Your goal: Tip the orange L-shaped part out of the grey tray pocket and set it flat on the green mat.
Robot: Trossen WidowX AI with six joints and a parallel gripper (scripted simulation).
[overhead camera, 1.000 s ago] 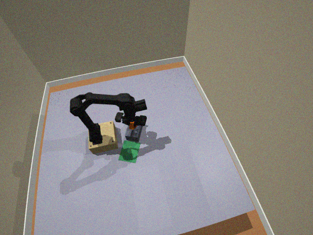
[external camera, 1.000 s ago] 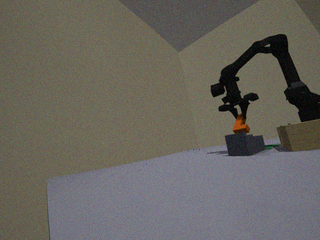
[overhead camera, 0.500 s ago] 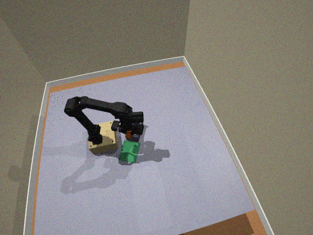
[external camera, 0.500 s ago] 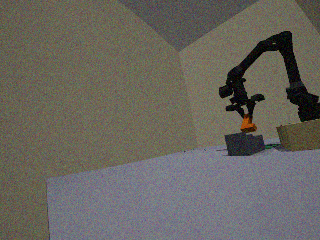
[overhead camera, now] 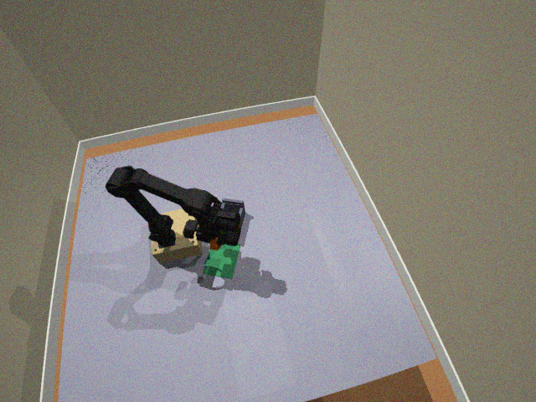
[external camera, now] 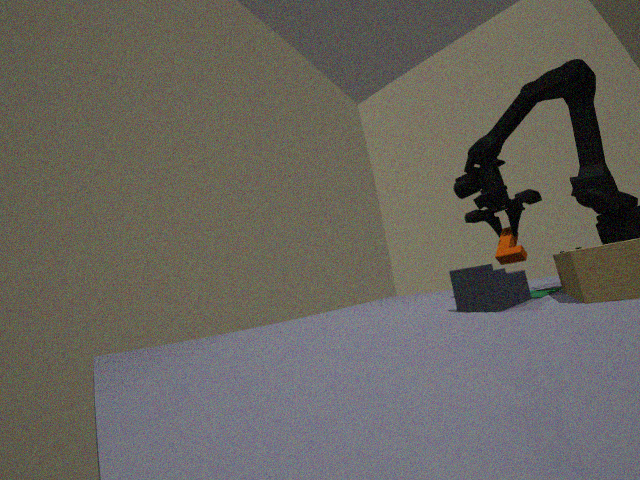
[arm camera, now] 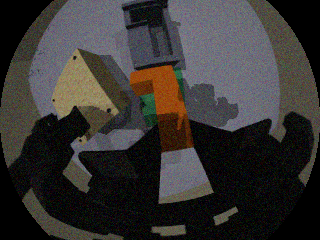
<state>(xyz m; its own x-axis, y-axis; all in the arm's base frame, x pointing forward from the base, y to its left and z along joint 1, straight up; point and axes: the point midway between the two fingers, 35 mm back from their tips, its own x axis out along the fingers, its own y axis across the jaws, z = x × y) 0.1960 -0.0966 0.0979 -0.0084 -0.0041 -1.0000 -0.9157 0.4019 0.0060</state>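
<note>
Now: gripper tip 10 mm to the right of the green mat and 170 mm above it. The rest, counted from my gripper tip: orange L-shaped part: 40 mm to the left, 30 mm below.
</note>
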